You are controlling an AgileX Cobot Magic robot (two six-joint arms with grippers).
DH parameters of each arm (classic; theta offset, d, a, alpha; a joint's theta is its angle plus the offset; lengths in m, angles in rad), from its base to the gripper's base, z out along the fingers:
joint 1: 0 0.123 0 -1.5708
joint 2: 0.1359 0 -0.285 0
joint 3: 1.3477 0 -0.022 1.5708
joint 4: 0 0.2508 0 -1.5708
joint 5: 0 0 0.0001 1.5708
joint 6: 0 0.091 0 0
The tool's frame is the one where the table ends.
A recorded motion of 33 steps. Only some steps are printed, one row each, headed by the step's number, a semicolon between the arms.
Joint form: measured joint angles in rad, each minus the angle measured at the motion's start. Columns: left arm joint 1, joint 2, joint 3, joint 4, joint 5, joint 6; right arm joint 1, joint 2, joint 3, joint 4, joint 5, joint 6.
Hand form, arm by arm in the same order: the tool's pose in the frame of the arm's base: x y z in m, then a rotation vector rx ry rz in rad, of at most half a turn. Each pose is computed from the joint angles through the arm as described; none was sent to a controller.
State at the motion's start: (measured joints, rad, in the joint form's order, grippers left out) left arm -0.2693 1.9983 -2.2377 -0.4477 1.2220 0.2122; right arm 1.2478 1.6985 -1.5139 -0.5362 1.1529 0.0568
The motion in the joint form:
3: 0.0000 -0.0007 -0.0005 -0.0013 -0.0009 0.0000; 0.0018 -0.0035 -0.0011 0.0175 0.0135 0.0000
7: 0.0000 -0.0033 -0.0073 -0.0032 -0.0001 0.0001; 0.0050 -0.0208 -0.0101 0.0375 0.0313 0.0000
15: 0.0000 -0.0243 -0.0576 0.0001 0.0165 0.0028; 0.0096 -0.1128 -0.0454 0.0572 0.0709 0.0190
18: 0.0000 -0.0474 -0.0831 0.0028 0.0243 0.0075; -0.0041 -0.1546 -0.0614 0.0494 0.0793 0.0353
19: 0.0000 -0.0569 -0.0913 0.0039 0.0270 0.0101; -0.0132 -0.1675 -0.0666 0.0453 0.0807 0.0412
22: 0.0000 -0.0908 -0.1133 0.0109 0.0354 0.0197; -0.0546 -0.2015 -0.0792 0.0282 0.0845 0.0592
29: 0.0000 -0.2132 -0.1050 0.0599 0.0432 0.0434; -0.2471 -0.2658 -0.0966 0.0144 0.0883 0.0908
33: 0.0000 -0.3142 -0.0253 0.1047 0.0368 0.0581; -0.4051 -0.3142 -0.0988 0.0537 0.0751 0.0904
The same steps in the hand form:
3: 0.4110 -0.1520 0.4027 0.5707 2.3515 -0.6099; 0.1511 0.3227 0.3214 -1.5858 2.0333 -0.2863
7: 0.4099 -0.1518 0.4058 0.5716 2.3422 -0.6115; 0.1476 0.3193 0.3288 -1.5758 2.0478 -0.2607
15: 0.4005 -0.1492 0.4280 0.5867 2.2840 -0.6000; 0.1384 0.2991 0.3680 -1.4814 2.0474 -0.1670
18: 0.3914 -0.1466 0.4442 0.5976 2.2402 -0.5894; 0.1397 0.2867 0.3860 -1.4104 2.0450 -0.1363
19: 0.3877 -0.1455 0.4502 0.6023 2.2238 -0.5848; 0.1414 0.2820 0.3917 -1.3820 2.0459 -0.1291
22: 0.3746 -0.1414 0.4691 0.6175 2.1721 -0.5648; 0.1507 0.2664 0.4063 -1.2860 2.0570 -0.1250
29: 0.3336 -0.1261 0.5112 0.6381 2.0649 -0.4777; 0.1892 0.2155 0.4305 -0.9964 2.1411 -0.1604
33: 0.3067 -0.1149 0.5245 0.6411 2.0412 -0.4124; 0.2092 0.1749 0.4437 -0.8038 2.1931 -0.1554

